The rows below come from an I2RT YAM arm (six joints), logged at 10 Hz.
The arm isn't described. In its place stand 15 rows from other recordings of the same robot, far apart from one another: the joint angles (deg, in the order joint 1, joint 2, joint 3, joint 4, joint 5, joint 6), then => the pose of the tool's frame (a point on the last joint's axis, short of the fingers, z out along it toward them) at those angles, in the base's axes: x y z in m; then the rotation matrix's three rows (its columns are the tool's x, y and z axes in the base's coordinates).
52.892, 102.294, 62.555, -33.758, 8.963, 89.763 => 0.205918 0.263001 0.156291; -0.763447 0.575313 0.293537; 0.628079 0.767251 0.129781; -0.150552 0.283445 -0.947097
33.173, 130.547, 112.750, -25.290, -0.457, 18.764 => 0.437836 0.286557 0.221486; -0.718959 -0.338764 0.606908; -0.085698 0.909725 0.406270; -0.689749 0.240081 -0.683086
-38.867, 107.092, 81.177, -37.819, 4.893, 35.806 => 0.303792 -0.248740 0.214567; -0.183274 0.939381 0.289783; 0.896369 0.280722 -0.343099; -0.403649 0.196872 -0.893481
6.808, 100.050, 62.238, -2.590, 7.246, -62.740 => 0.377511 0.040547 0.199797; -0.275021 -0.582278 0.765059; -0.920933 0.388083 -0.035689; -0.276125 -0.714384 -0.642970
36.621, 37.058, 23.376, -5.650, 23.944, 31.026 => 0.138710 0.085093 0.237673; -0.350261 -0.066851 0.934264; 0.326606 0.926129 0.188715; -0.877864 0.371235 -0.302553
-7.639, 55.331, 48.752, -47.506, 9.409, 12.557 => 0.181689 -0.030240 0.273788; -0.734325 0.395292 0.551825; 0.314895 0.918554 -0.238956; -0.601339 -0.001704 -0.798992
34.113, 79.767, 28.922, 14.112, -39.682, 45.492 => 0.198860 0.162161 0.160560; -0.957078 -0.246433 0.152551; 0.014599 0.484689 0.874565; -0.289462 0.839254 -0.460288
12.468, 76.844, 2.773, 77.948, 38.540, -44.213 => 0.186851 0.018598 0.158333; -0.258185 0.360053 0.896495; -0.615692 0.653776 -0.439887; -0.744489 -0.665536 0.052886
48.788, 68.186, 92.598, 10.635, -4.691, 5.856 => 0.136052 0.159765 0.577359; 0.295370 -0.828328 0.476056; 0.491596 0.559033 0.667694; -0.819201 0.036811 0.572325
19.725, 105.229, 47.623, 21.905, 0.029, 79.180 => 0.339135 0.121576 0.129544; -0.434245 0.476263 0.764594; 0.887752 0.370187 0.273603; -0.152736 0.797581 -0.583555
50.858, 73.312, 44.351, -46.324, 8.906, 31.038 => 0.140204 0.163532 0.194658; -0.905402 -0.320460 0.278481; -0.305469 0.947258 0.096906; -0.294848 0.002672 -0.955540
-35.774, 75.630, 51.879, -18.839, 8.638, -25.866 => 0.226713 -0.169944 0.251586; -0.785341 0.361241 0.502737; 0.034243 0.836199 -0.547356; -0.618116 -0.412646 -0.669071
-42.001, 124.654, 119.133, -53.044, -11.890, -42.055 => 0.359020 -0.313404 0.273956; -0.855912 0.002166 0.517118; -0.111345 0.975764 -0.188381; -0.504993 -0.218816 -0.834926
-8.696, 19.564, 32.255, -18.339, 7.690, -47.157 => 0.103885 -0.020708 0.303508; -0.272529 0.120062 0.954627; -0.693392 0.663349 -0.281380; -0.667035 -0.738615 -0.097532
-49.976, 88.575, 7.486, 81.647, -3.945, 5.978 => 0.143469 -0.167026 0.145738; 0.081185 0.715152 0.694239; 0.064888 0.691268 -0.719679; -0.994585 0.103475 0.009716
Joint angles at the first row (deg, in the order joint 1, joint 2, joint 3, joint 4, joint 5, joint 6):
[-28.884, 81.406, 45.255, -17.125, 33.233, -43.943]
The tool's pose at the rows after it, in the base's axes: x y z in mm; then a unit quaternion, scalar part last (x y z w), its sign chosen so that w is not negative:
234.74, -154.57, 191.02, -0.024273, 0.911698, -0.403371, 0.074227
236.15, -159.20, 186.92, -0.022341, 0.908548, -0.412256, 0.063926
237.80, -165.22, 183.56, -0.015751, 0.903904, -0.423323, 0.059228
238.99, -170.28, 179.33, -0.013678, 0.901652, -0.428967, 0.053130
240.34, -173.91, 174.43, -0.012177, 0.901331, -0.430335, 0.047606
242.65, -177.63, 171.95, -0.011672, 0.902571, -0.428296, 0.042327
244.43, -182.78, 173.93, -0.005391, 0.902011, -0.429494, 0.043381
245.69, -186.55, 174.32, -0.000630, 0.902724, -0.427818, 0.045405
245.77, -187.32, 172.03, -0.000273, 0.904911, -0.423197, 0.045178
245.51, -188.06, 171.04, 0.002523, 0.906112, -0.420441, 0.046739
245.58, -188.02, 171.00, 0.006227, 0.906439, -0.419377, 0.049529
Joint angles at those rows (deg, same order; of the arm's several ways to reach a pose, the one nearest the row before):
[-29.277, 82.979, 45.495, -15.901, 34.239, -43.965]
[-29.825, 84.313, 45.495, -14.370, 35.484, -44.797]
[-30.590, 85.647, 45.496, -12.054, 36.577, -45.496]
[-31.267, 86.979, 45.494, -10.327, 37.168, -46.282]
[-31.703, 88.335, 45.539, -9.170, 37.474, -46.587]
[-32.075, 89.623, 46.303, -9.169, 37.473, -46.698]
[-32.731, 90.281, 47.375, -9.189, 37.342, -46.654]
[-33.233, 90.892, 48.095, -9.190, 36.927, -46.435]
[-33.387, 91.329, 48.118, -9.256, 36.468, -46.196]
[-33.561, 91.505, 48.117, -9.255, 36.119, -45.823]
[-33.562, 91.504, 48.118, -9.256, 35.965, -45.299]

